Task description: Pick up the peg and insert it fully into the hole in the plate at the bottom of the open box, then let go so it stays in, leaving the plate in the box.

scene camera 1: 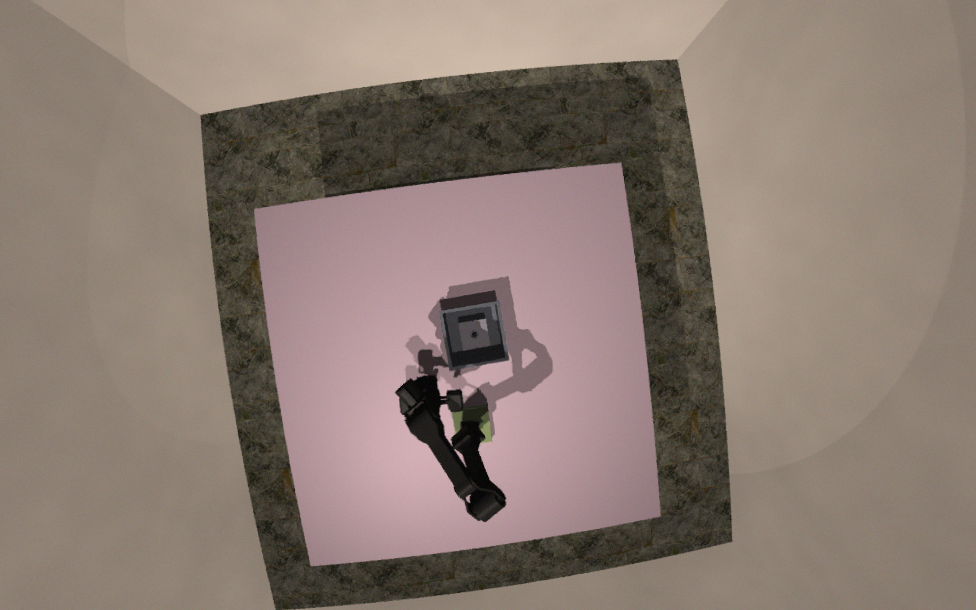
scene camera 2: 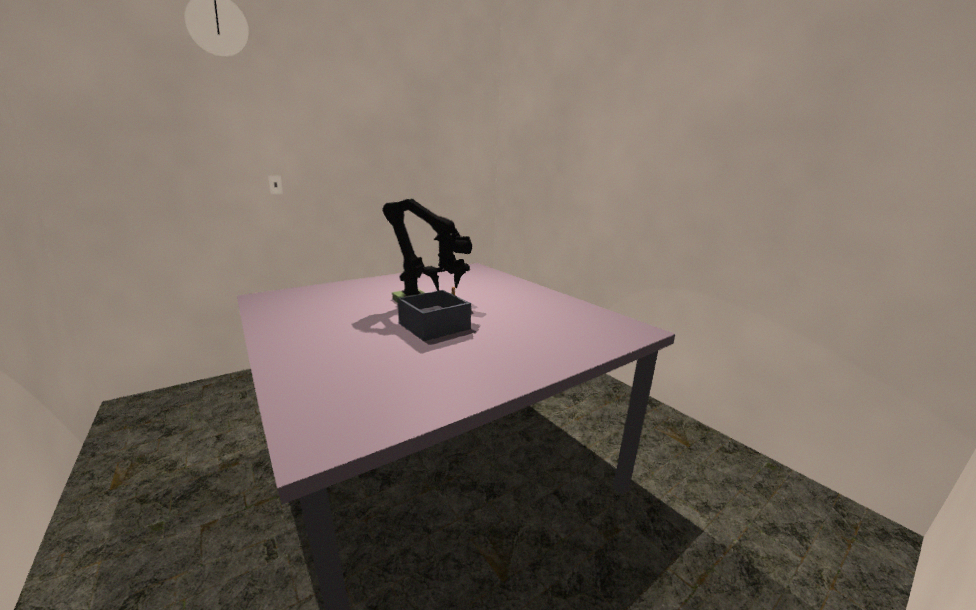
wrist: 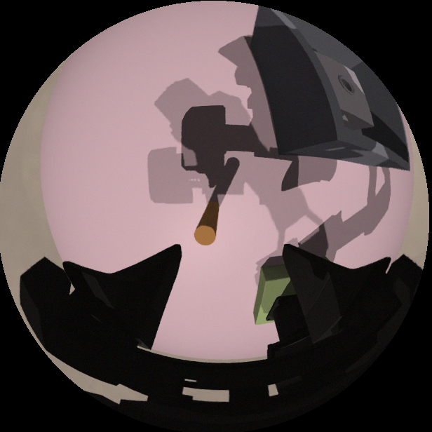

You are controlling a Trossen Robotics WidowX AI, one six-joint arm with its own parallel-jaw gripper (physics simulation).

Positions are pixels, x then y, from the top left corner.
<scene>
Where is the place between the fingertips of my gripper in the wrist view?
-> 233,250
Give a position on a dark grey box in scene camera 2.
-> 455,315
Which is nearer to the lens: the dark grey box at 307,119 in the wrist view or the orange-brown peg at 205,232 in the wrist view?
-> The orange-brown peg.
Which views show my gripper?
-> Scene camera 1, scene camera 2 and the wrist view: all of them.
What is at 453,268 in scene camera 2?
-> My gripper.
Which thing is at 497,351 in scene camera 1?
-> A dark grey box.
</scene>
